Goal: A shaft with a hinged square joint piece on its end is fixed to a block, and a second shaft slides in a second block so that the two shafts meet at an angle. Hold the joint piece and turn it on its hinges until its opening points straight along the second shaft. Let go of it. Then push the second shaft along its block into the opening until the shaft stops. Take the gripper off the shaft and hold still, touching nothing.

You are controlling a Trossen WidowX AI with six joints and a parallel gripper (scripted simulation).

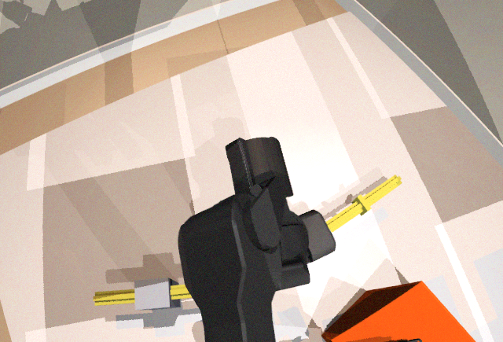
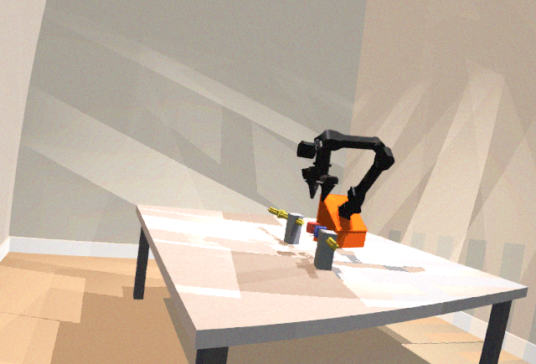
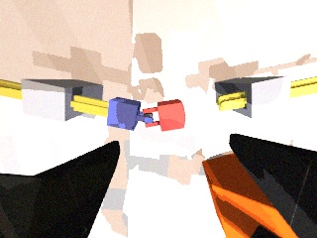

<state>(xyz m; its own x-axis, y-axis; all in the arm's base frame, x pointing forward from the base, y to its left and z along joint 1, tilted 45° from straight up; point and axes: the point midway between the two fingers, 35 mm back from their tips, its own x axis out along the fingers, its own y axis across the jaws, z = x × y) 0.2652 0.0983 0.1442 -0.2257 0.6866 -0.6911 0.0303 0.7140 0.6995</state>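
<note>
Now: the red square joint piece 1 cm behind my gripper tip and 11 cm below it.
</note>
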